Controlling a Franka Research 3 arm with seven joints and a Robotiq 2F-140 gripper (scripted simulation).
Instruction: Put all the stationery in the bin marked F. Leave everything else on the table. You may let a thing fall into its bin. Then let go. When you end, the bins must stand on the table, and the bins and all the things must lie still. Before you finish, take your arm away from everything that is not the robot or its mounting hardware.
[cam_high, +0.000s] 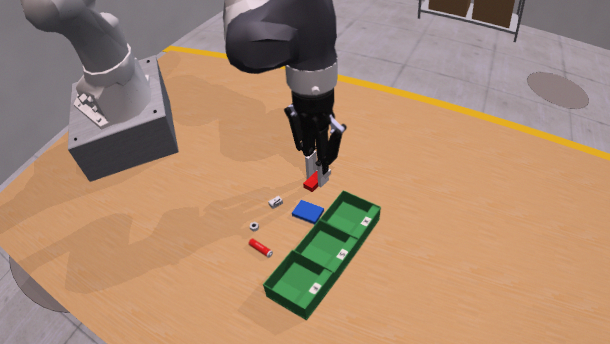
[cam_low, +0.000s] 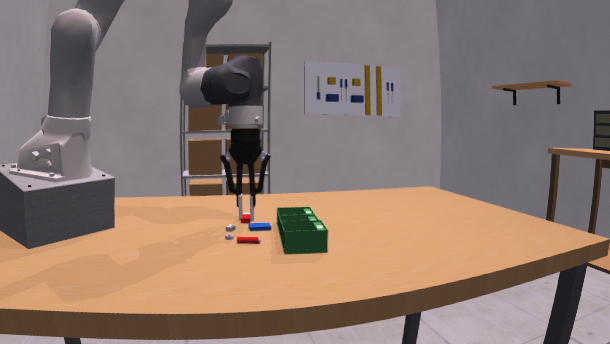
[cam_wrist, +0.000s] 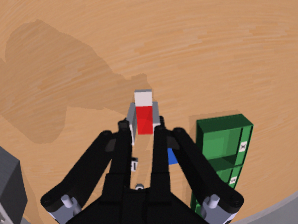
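My gripper is now 3 cm above the eraser. Round my hand: flat blue block: 9 cm to the right, 3 cm below, 2 cm ahead; then metal nut: 16 cm to the right, 6 cm behind, 3 cm below; then white sharpener-like piece: 9 cm to the right, 5 cm behind, 3 cm below.
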